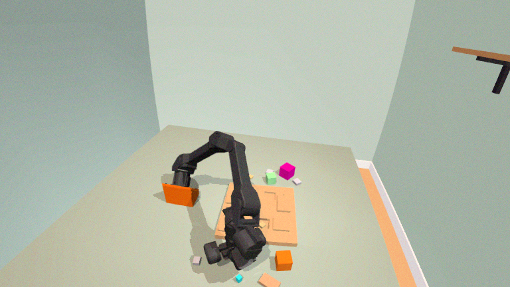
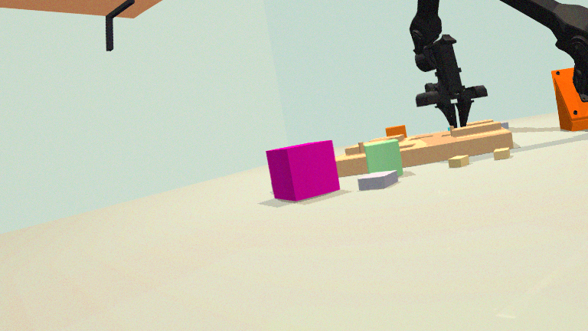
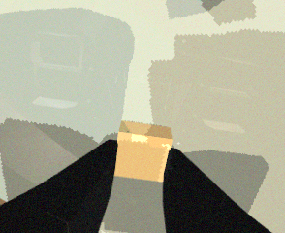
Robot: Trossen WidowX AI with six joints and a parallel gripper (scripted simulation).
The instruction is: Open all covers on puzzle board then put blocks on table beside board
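My gripper tip is 50 mm short of the tan puzzle board, 210 mm to the right of it and 10 mm below it. From my gripper tip the other things lie so: tan piece: 120 mm ahead, 60 mm to the right; cyan block: 20 mm ahead, 70 mm to the right; orange cube: 160 mm ahead, 10 mm to the left, 20 mm above.
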